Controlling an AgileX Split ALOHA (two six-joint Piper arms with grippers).
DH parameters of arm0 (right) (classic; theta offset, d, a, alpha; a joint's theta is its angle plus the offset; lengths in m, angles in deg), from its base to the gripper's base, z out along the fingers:
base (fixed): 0 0 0 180
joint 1: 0 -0.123 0 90
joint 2: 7.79 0 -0.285 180
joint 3: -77.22 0 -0.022 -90
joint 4: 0 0.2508 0 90
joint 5: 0 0 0.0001 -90
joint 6: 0 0.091 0 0
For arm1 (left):
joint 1: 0 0.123 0 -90
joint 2: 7.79 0 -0.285 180
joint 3: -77.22 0 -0.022 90
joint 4: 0 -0.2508 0 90
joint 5: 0 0 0.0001 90
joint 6: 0 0.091 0 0
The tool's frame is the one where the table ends.
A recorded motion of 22 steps. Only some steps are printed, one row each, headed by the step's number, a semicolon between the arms.
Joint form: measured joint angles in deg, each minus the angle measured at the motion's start. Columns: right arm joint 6, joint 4, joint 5, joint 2, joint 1, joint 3; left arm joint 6, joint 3, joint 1, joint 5, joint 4, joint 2.
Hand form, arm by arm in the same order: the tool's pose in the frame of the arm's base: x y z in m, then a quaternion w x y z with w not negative. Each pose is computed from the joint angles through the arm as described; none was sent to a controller.
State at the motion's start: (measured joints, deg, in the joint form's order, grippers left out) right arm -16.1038 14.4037 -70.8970 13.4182 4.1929 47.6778; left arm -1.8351 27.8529 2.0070 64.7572 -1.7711 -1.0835
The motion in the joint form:
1: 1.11 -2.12 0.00 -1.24 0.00 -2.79; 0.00 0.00 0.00 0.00 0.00 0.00
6: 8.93 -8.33 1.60 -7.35 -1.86 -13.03; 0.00 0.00 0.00 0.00 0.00 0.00
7: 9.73 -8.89 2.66 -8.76 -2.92 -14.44; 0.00 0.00 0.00 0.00 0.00 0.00
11: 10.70 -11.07 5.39 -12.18 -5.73 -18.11; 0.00 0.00 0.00 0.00 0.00 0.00
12: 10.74 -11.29 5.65 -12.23 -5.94 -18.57; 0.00 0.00 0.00 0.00 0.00 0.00
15: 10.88 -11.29 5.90 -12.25 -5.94 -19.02; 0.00 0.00 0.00 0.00 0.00 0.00
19: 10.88 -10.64 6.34 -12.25 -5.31 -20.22; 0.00 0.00 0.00 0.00 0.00 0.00
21: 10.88 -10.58 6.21 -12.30 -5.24 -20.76; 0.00 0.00 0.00 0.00 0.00 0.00
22: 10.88 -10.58 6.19 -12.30 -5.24 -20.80; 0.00 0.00 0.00 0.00 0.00 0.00
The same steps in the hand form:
1: -0.0066 0.0188 0.3428 0.48390 -0.09952 0.86908 0.02529; -0.0092 0.0022 0.2678 0.49363 -0.03032 0.86900 0.01615
6: -0.0060 0.0093 0.2955 0.45826 -0.04346 0.88763 0.01472; -0.0092 0.0022 0.2678 0.49363 -0.03032 0.86900 0.01615
7: -0.0067 0.0083 0.2899 0.46594 -0.04431 0.88355 0.01681; -0.0092 0.0022 0.2678 0.49363 -0.03032 0.86900 0.01615
11: -0.0072 0.0046 0.2754 0.48388 -0.05520 0.87330 0.01268; -0.0092 0.0022 0.2678 0.49363 -0.03032 0.86900 0.01615
12: -0.0063 0.0043 0.2736 0.48267 -0.05624 0.87391 0.01187; -0.0092 0.0022 0.2678 0.49363 -0.03032 0.86900 0.01615
15: -0.0053 0.0043 0.2717 0.48128 -0.05505 0.87475 0.01252; -0.0092 0.0022 0.2678 0.49363 -0.03032 0.86900 0.01615
19: -0.0028 0.0053 0.2665 0.47564 -0.05031 0.87806 0.01576; -0.0092 0.0022 0.2678 0.49363 -0.03032 0.86900 0.01615
21: -0.0021 0.0055 0.2637 0.47090 -0.04984 0.88063 0.01617; -0.0092 0.0022 0.2678 0.49363 -0.03032 0.86900 0.01615
22: -0.0020 0.0055 0.2635 0.47044 -0.04984 0.88087 0.01619; -0.0092 0.0022 0.2678 0.49363 -0.03032 0.86900 0.01615

